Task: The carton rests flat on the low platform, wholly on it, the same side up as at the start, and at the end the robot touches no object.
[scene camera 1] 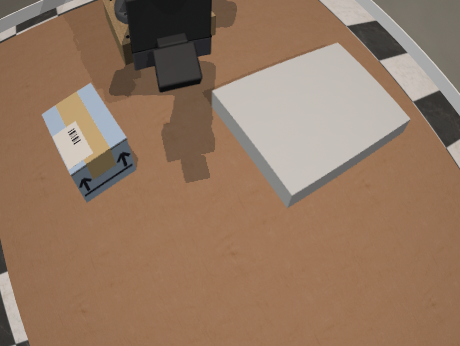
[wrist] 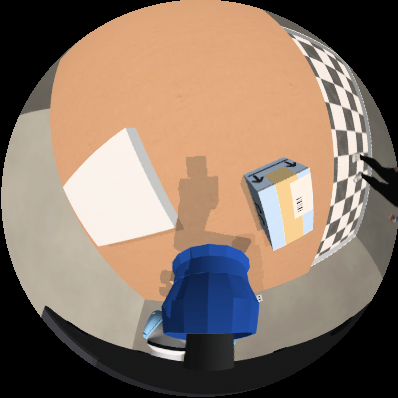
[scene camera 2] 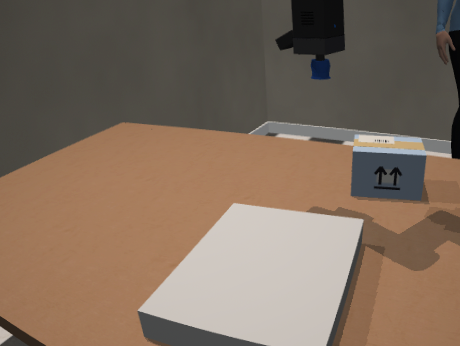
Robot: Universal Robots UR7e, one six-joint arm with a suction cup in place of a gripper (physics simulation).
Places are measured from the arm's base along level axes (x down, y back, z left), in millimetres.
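Where they show: hand, its tool point: (wrist: 210,271) (scene camera 2: 320,77).
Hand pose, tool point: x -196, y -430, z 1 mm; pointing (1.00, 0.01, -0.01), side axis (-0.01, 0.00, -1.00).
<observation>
Each offset is from my tool point to the centre of the thing. Level surfaces: height alone.
The light-blue carton @[dx +212, dy +86, dz -156 mm] (scene camera 1: 92,137) (scene camera 2: 388,172) (wrist: 285,200) stands upright on the brown table, with a tan tape strip and a white barcode label on top and two up arrows on one side. It is apart from the low platform @[dx +239, dy +59, dz +271 mm] (scene camera 1: 315,115) (scene camera 2: 270,265) (wrist: 120,195), a flat pale grey slab. My suction gripper, with its blue cup (scene camera 2: 320,70) (wrist: 211,290), hangs high above the table and touches nothing; its cup is empty and open. In scene camera 1 the cup is hidden under the black tool body.
The brown table @[dx +263 mm] (scene camera 1: 230,265) (scene camera 2: 115,200) (wrist: 190,75) bears both things. The arm's shadow falls between carton and platform. A checkered floor strip (scene camera 1: 377,40) (wrist: 345,150) lies beyond the table edge. A person (scene camera 2: 445,45) stands behind the carton's side of the table.
</observation>
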